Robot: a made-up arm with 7 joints. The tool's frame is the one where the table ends. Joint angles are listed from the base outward.
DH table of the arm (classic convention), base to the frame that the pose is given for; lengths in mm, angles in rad. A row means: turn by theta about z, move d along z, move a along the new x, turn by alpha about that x. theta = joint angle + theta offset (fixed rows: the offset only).
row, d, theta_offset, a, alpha
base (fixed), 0, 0, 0, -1.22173
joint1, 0, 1.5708, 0, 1.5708
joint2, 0, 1.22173, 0, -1.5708
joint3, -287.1, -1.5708, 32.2, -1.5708
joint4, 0, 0, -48.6, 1.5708
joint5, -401.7, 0, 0, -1.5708
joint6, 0, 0, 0, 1.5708
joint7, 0, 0, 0, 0
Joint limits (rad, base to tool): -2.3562..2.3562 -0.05..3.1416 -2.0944..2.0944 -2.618..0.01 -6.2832..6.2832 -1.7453..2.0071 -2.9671..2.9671
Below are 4 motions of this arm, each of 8 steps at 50 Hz.
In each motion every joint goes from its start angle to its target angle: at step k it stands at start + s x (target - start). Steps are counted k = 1, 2, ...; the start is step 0. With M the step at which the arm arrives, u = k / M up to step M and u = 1 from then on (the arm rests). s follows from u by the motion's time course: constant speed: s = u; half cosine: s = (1 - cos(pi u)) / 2; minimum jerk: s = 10 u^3 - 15 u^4 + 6 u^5.
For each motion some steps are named. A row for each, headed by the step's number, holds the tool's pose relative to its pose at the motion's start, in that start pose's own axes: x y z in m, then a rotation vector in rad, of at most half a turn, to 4 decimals.
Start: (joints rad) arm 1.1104 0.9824 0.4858 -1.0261 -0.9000 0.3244 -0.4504
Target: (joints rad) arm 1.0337 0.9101 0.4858 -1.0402 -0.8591 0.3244 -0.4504
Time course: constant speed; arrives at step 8
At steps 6, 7, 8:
6: 0.0280 0.0089 0.0047 -0.0071 -0.0292 0.1071
7: 0.0327 0.0107 0.0056 -0.0082 -0.0344 0.1248
8: 0.0374 0.0125 0.0065 -0.0093 -0.0396 0.1426

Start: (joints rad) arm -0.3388 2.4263 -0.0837 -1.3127 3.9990 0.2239 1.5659
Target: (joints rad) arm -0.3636 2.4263 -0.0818 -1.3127 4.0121 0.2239 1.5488
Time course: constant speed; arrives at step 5
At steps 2, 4, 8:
2: -0.0042 0.0015 0.0012 0.0036 0.0111 -0.0011
4: -0.0085 0.0029 0.0025 0.0072 0.0222 -0.0022
8: -0.0106 0.0037 0.0032 0.0090 0.0278 -0.0028

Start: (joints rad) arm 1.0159 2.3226 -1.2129 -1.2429 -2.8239 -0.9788 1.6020
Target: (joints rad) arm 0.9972 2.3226 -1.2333 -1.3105 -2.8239 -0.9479 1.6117
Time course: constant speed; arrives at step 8
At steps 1, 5, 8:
1: 0.0016 0.0018 0.0022 0.0113 -0.0027 -0.0010
5: 0.0079 0.0089 0.0114 0.0565 -0.0137 -0.0049
8: 0.0126 0.0140 0.0184 0.0904 -0.0223 -0.0077

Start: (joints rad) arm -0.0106 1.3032 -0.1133 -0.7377 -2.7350 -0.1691 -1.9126
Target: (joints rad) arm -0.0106 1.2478 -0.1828 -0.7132 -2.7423 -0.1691 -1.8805
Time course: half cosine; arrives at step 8
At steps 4, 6, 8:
4: -0.0259 0.0043 -0.0018 0.0125 0.0407 -0.0011
6: -0.0441 0.0072 -0.0024 0.0211 0.0692 -0.0023
8: -0.0517 0.0083 -0.0025 0.0245 0.0809 -0.0029

